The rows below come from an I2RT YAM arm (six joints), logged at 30 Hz.
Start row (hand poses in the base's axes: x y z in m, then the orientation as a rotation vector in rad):
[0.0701, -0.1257, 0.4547, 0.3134, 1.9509, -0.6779]
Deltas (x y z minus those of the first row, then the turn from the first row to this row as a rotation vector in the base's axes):
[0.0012, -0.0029, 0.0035, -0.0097, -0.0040, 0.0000]
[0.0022, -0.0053, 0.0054, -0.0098, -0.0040, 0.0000]
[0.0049, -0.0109, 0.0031, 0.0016, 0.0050, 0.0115]
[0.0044, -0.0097, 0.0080, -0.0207, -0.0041, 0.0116]
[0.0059, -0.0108, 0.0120, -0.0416, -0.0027, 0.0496]
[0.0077, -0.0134, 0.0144, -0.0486, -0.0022, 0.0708]
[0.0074, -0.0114, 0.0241, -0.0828, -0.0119, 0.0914]
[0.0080, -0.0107, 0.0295, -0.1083, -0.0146, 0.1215]
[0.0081, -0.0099, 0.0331, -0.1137, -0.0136, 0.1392]
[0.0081, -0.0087, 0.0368, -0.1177, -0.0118, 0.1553]
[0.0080, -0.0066, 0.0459, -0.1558, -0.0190, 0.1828]
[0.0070, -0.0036, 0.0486, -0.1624, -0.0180, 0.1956]
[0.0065, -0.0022, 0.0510, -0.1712, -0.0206, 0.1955]
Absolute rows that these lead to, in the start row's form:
[0.0713, -0.1286, 0.4582, 0.3086, 1.9433, -0.6861]
[0.0723, -0.1310, 0.4601, 0.3085, 1.9432, -0.6862]
[0.0750, -0.1366, 0.4578, 0.3015, 1.9567, -0.6703]
[0.0745, -0.1354, 0.4627, 0.2903, 1.9392, -0.6890]
[0.0760, -0.1365, 0.4667, 0.2394, 1.9331, -0.6845]
[0.0778, -0.1391, 0.4691, 0.2141, 1.9310, -0.6774]
[0.0775, -0.1371, 0.4788, 0.1758, 1.9080, -0.6934]
[0.0781, -0.1364, 0.4842, 0.1317, 1.8946, -0.6967]
[0.0782, -0.1356, 0.4878, 0.1108, 1.8931, -0.6903]
[0.0782, -0.1344, 0.4915, 0.0921, 1.8928, -0.6839]
[0.0781, -0.1323, 0.5006, 0.0446, 1.8690, -0.6989]
[0.0771, -0.1293, 0.5033, 0.0279, 1.8666, -0.6968]
[0.0766, -0.1279, 0.5057, 0.0235, 1.8603, -0.7042]

